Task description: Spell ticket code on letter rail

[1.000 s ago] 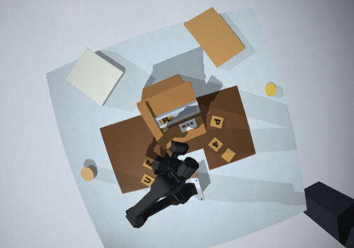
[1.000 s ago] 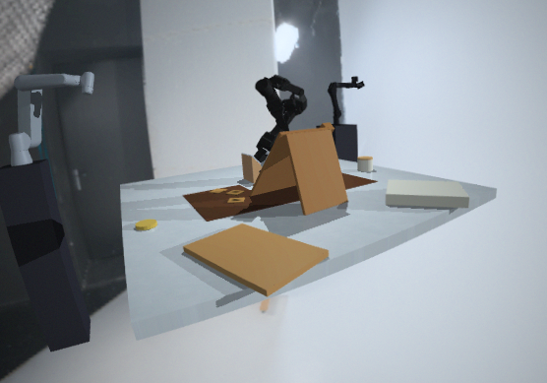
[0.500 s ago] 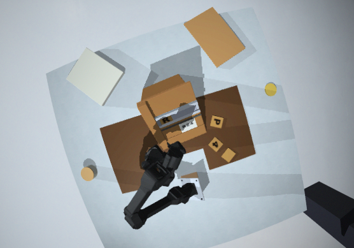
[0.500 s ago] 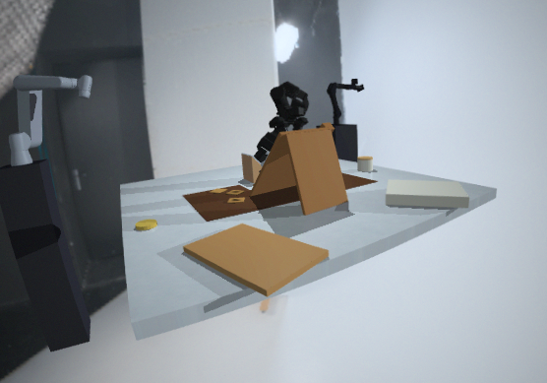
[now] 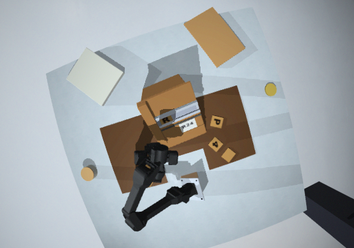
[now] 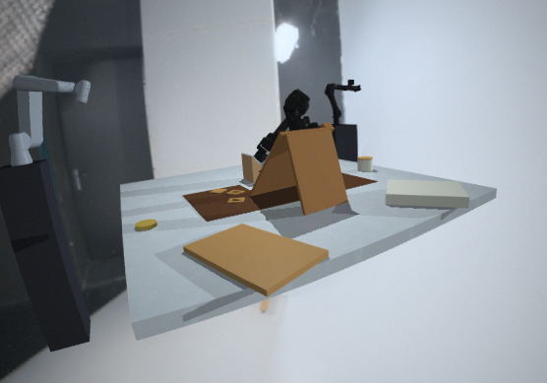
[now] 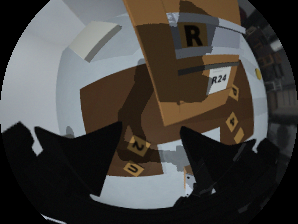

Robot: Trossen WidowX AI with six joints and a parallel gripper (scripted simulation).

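Right now the white ticket is 60 mm ahead of my gripper tip, 180 mm to the right of it and 70 mm below it. Also, from my gripper tip: brown mat 50 mm behind, 100 mm to the right, 160 mm below; then orange slab 460 mm ahead, 470 mm to the right, 150 mm below; then cream slab 460 mm ahead, 220 mm to the left, 140 mm below.
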